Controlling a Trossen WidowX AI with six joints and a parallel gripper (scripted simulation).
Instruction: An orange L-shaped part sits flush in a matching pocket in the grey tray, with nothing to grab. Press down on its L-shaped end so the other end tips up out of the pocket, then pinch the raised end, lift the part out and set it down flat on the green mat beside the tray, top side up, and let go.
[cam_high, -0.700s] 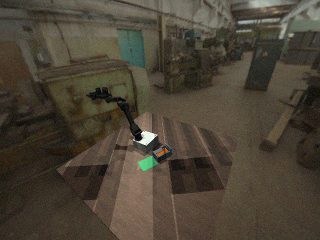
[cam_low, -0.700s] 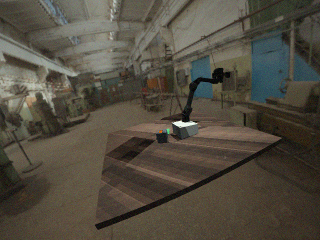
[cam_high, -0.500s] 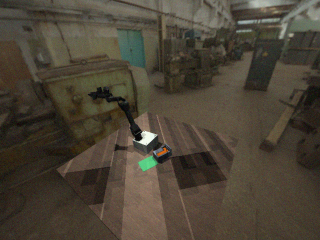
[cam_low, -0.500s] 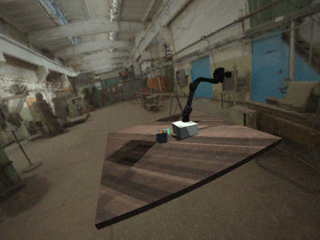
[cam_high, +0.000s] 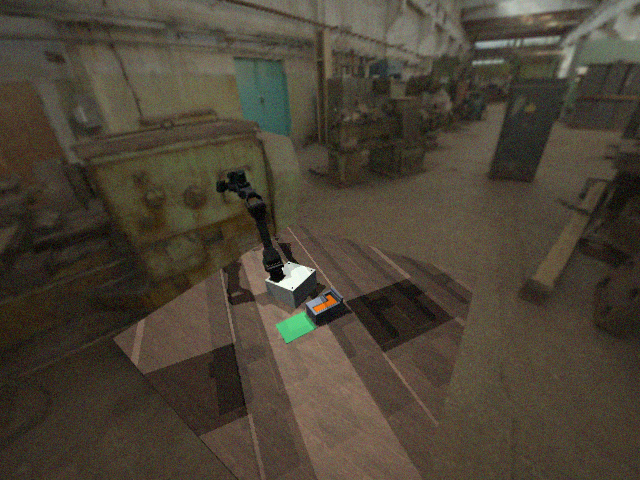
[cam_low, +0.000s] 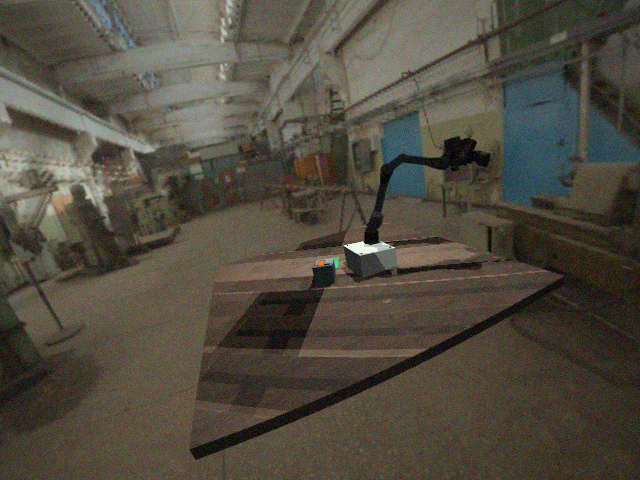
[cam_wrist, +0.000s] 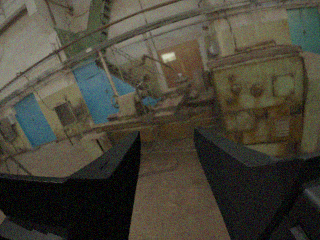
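Now: the orange L-shaped part 85 cm ahead of my gripper tip, 40 cm below it and 19 cm to the right of it. Round my gripper tip: green mat: 77 cm ahead, 47 cm below, 34 cm to the right.
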